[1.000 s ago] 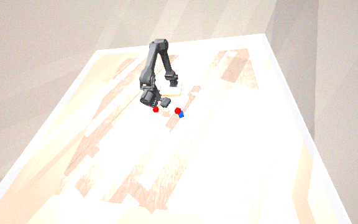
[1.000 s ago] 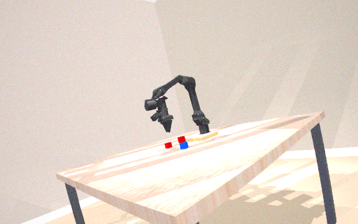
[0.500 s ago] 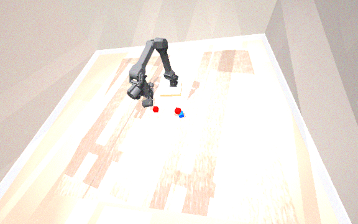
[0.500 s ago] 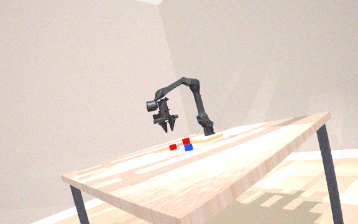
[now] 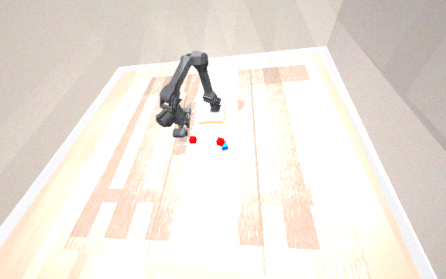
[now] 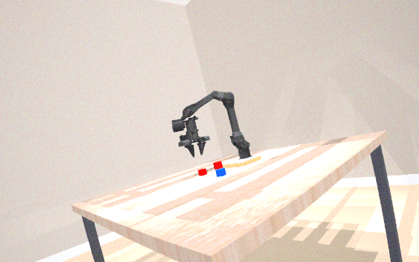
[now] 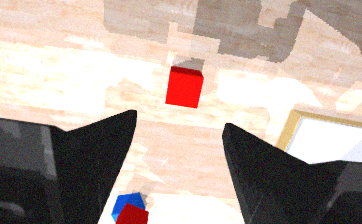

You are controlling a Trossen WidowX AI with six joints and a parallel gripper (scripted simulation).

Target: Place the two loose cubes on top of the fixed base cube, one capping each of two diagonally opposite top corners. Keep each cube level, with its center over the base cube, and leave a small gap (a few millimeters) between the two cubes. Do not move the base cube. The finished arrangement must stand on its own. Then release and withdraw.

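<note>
The blue base cube lies 3 cm ahead of my gripper tip, 20 cm to the left of it and 9 cm below it.
</note>
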